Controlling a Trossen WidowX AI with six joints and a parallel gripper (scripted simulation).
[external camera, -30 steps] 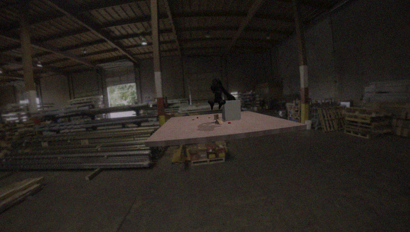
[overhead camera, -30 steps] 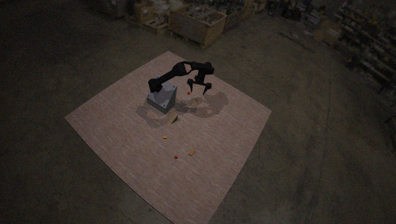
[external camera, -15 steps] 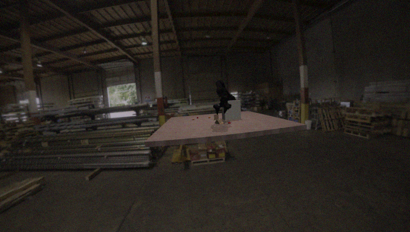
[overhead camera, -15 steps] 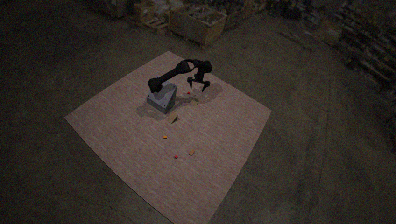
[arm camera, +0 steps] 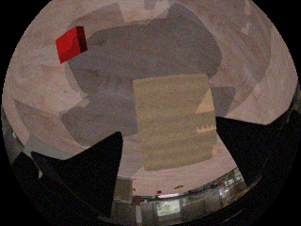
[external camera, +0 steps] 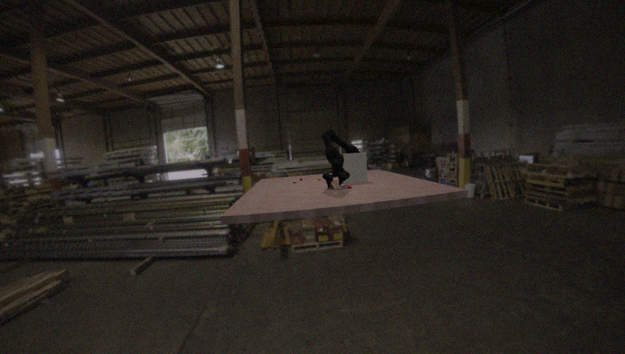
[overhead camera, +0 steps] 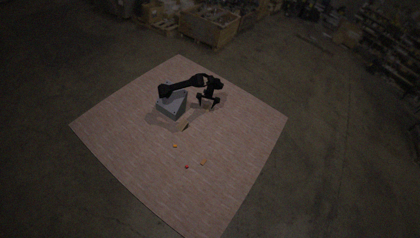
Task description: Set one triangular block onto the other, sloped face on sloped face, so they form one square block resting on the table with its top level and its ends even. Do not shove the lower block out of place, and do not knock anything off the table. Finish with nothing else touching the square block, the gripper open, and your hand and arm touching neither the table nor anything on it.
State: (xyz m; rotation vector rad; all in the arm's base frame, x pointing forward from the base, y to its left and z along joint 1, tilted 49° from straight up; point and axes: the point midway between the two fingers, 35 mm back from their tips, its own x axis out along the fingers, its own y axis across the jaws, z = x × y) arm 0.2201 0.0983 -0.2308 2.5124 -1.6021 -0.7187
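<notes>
Now: gripper tip 10 mm below the tan wooden triangular block. Round my gripper tip: orange piece (420 mm to the right, 90 mm ahead); red piece (480 mm to the right, 250 mm ahead).
</notes>
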